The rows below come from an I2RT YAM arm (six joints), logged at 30 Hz.
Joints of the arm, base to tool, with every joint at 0 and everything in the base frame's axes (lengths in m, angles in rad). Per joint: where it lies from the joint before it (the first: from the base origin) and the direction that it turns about. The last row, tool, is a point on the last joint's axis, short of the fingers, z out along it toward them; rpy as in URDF.
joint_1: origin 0 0 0.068 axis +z
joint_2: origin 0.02 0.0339 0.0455 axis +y
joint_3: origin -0.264 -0.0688 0 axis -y
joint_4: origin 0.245 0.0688 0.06 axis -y
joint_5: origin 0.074 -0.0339 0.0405 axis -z
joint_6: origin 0.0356 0 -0.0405 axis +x
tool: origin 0 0 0 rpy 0 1.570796 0
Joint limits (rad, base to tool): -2.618..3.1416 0..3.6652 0..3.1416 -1.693..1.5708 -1.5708..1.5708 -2.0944..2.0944
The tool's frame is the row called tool.
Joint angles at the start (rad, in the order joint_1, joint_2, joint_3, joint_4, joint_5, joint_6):
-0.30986 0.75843 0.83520 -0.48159 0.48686 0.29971
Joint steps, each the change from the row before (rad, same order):
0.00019 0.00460 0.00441 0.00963 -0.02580 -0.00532
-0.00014 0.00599 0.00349 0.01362 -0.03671 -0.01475
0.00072 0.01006 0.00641 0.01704 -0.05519 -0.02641
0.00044 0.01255 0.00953 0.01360 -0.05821 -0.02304
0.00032 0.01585 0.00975 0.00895 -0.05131 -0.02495
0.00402 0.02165 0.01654 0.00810 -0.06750 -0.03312
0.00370 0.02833 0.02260 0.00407 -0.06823 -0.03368
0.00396 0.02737 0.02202 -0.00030 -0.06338 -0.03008
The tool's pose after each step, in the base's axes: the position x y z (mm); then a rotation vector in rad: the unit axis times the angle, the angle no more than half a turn. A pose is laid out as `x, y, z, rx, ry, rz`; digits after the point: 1 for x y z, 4 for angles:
153.8, -65.9, 333.7, 0.8610, 1.7504, -0.4621
156.4, -65.4, 335.2, 0.8261, 1.7595, -0.4339
160.2, -64.6, 337.2, 0.7683, 1.7766, -0.3950
164.2, -63.8, 339.7, 0.7109, 1.7931, -0.3524
168.7, -63.3, 341.2, 0.6562, 1.8137, -0.3191
174.5, -61.9, 344.0, 0.5793, 1.8389, -0.2734
181.5, -60.9, 347.3, 0.5012, 1.8645, -0.2278
188.0, -59.7, 350.0, 0.4290, 1.8881, -0.1841

